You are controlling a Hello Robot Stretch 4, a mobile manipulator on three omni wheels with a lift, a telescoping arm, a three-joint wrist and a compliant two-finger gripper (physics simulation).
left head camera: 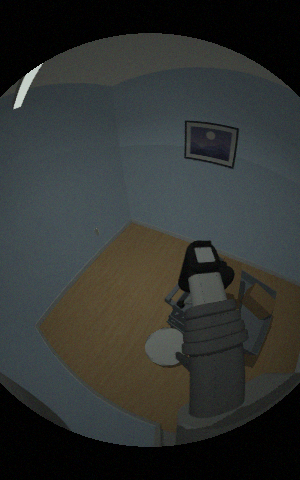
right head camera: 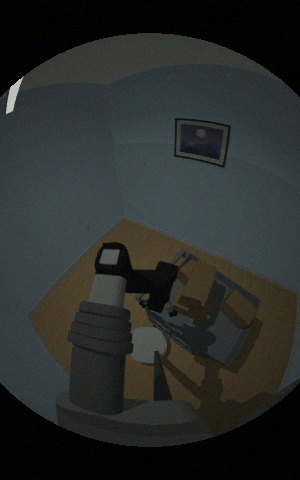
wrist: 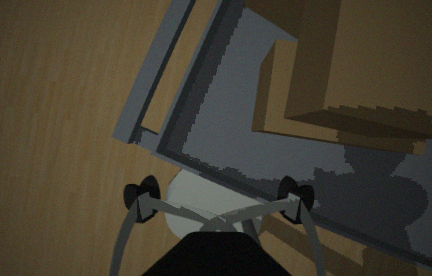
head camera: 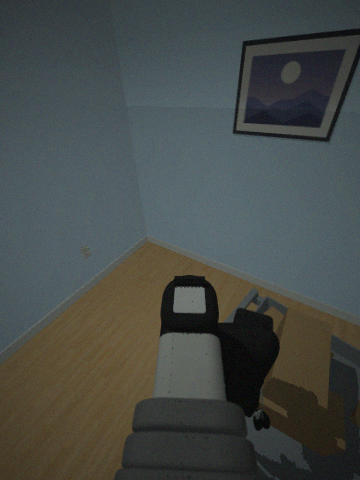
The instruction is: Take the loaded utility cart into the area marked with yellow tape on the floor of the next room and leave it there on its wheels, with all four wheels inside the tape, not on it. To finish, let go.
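Frame: origin at the robot's base, x ahead, y left, z up, level; metres.
Where they show: gripper, fingertip midpoint: (wrist: 218, 192); robot's base, link origin: (left head camera: 165, 345) (right head camera: 146, 343) (wrist: 215, 195).
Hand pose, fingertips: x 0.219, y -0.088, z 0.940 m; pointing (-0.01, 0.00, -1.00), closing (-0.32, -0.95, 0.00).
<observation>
Each offset is from my fingertips to the top centre of the thing.
The blue-grey utility cart (left head camera: 257, 326) (right head camera: 226, 346) (wrist: 220, 90) stands at the right, close to the far wall. A large cardboard box {dx +0.110, dy -0.195, dz +0.062 m} (head camera: 305, 340) (right head camera: 200, 282) (wrist: 380, 60) and a smaller box {dx -0.026, dy -0.474, dz -0.056 m} (left head camera: 259, 301) (right head camera: 239, 308) ride on it. In the wrist view the end rail (wrist: 152, 70) of the cart is at the upper left, apart from the fingers. My gripper (right head camera: 158, 308) (wrist: 218, 192) is open over the cart's near edge by the corner, with nothing held between its fingertips. The cart's wheels are hidden. Yellow tape does not show in these views.
A white round disc (left head camera: 162, 346) (right head camera: 147, 345) lies low beside the cart's near side. Blue walls meet in a corner beyond the arm. A framed picture (head camera: 295, 95) (left head camera: 211, 144) (right head camera: 202, 142) hangs on the far wall. Wooden floor stretches left of the cart.
</observation>
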